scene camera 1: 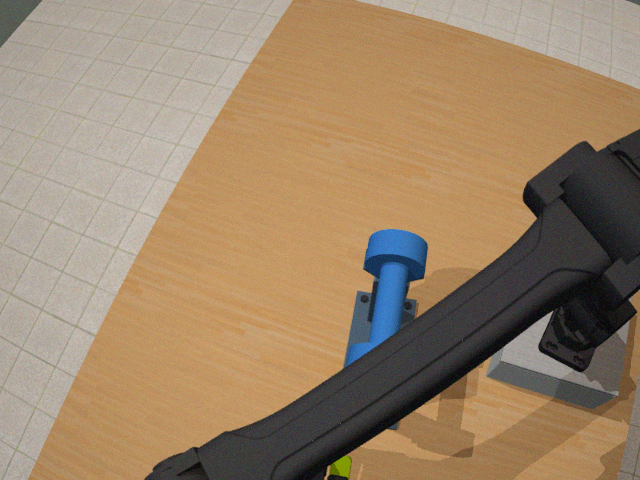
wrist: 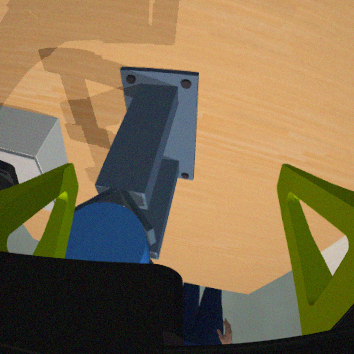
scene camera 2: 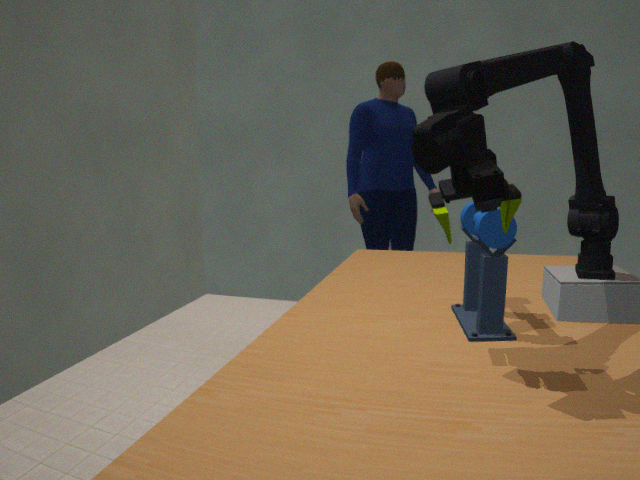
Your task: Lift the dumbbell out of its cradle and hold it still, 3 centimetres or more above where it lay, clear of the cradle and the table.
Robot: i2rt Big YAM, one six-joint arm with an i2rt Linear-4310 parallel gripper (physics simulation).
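Places are measured from the arm's base along level axes (x back, y right, z up), in centimetres.
Pixels of known places: gripper, fingertip midpoint: (wrist: 177, 174) (scene camera 2: 477, 237); arm's base, origin of the base link: (scene camera 1: 573, 330) (scene camera 2: 594, 274).
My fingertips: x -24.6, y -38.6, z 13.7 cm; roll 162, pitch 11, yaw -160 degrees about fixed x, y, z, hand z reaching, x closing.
For each thing: its top centre in the pictures, then the offset to it from my fingertips. Level surfaces: height alone.
- blue dumbbell, middle of its top: (wrist: 110, 305) (scene camera 1: 391, 298) (scene camera 2: 486, 204) dx -1.1, dy +22.0, dz +3.6 cm
- blue-grey cradle, middle of its top: (wrist: 123, 258) (scene camera 1: 387, 315) (scene camera 2: 486, 231) dx -1.1, dy +22.0, dz -2.2 cm
- wooden table, its level: dz -22.9 cm
A blue dumbbell (scene camera 1: 391, 297) (scene camera 2: 495, 228) (wrist: 110, 232) rests in the V-shaped tops of the blue-grey cradle (scene camera 1: 359, 322) (scene camera 2: 492, 294) (wrist: 140, 140), well above the table. In scene camera 1 the arm covers its nearer end. My gripper (scene camera 2: 478, 237) (wrist: 177, 174) is open with nothing held. In scene camera 2 its green fingers point down, one left of the dumbbell and one overlapping its near end. In the wrist view the dumbbell's end shows beside the left finger, partly hidden by the black gripper body. In scene camera 1 the arm hides most of the gripper.
The cradle is bolted to a base plate on the wooden table (scene camera 1: 289, 155) (scene camera 2: 310, 387) (wrist: 275, 100). The arm stands on a grey block (scene camera 1: 560, 379) (scene camera 2: 594, 304) (wrist: 30, 127) beside it. A person (scene camera 2: 385, 149) in blue stands beyond the table.
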